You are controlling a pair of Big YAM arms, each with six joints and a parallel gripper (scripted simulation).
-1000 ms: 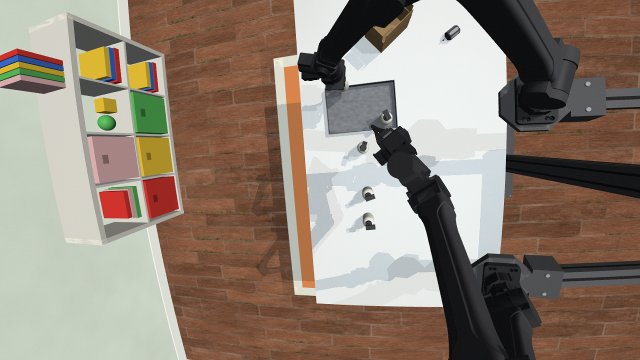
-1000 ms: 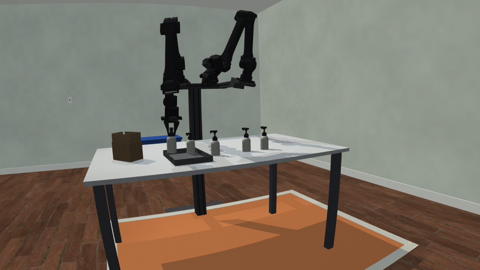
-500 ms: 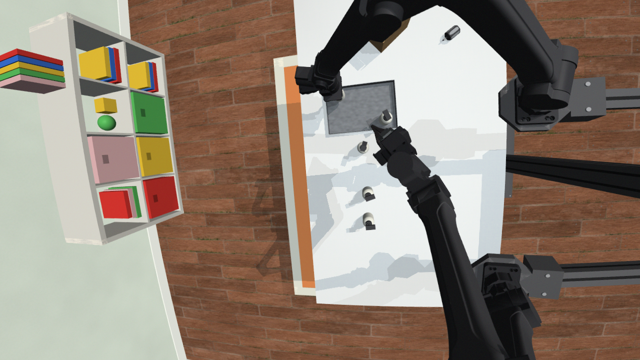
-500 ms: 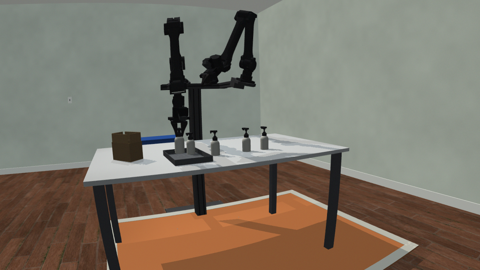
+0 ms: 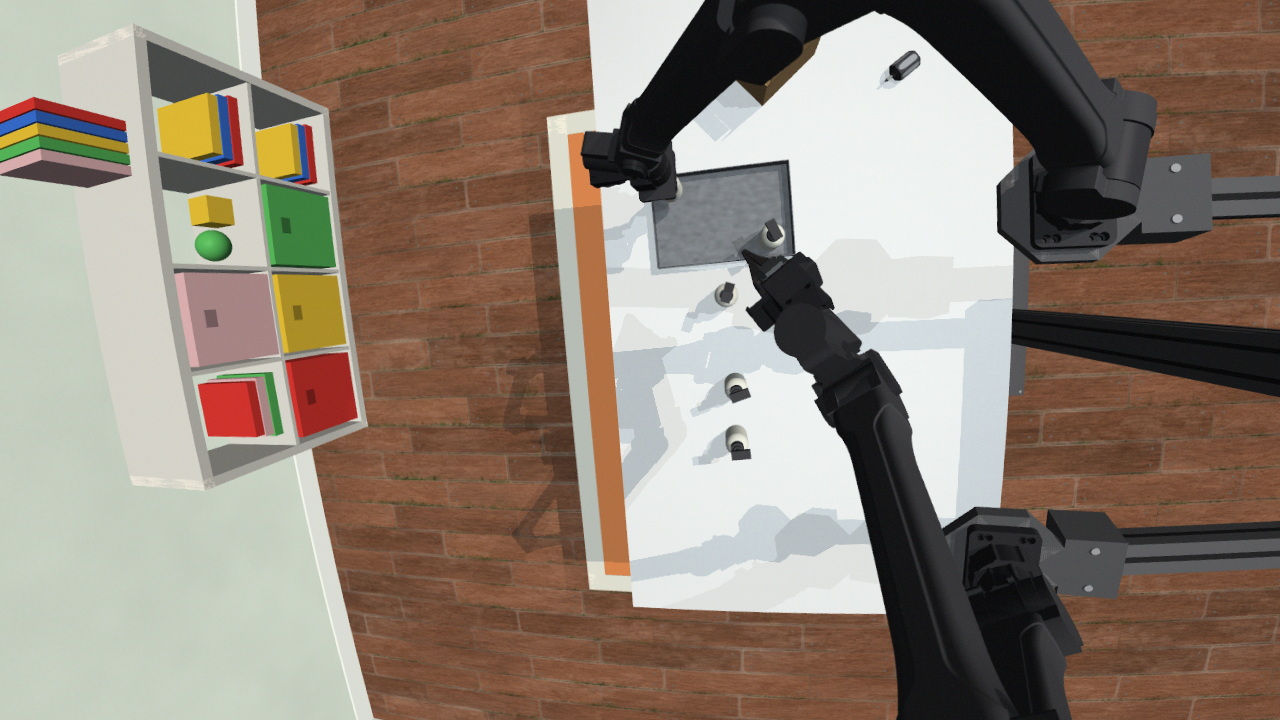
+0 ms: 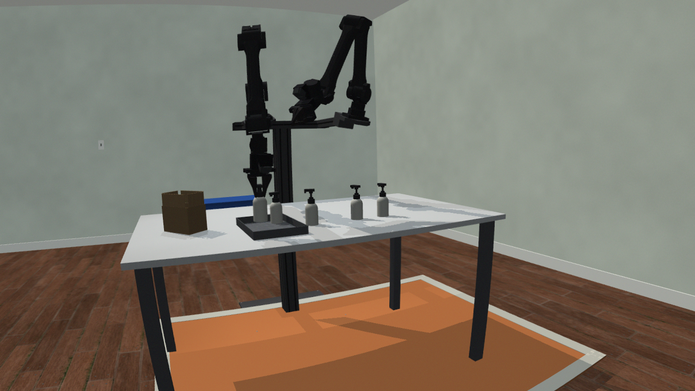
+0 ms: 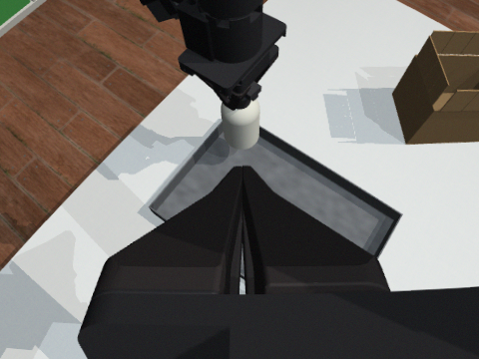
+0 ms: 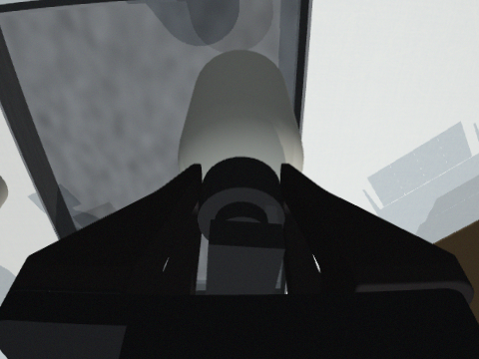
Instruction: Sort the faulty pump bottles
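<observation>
Now: the grey tray 14 cm below my right hand, 12 cm behind it and 4 cm to the left of it.
</observation>
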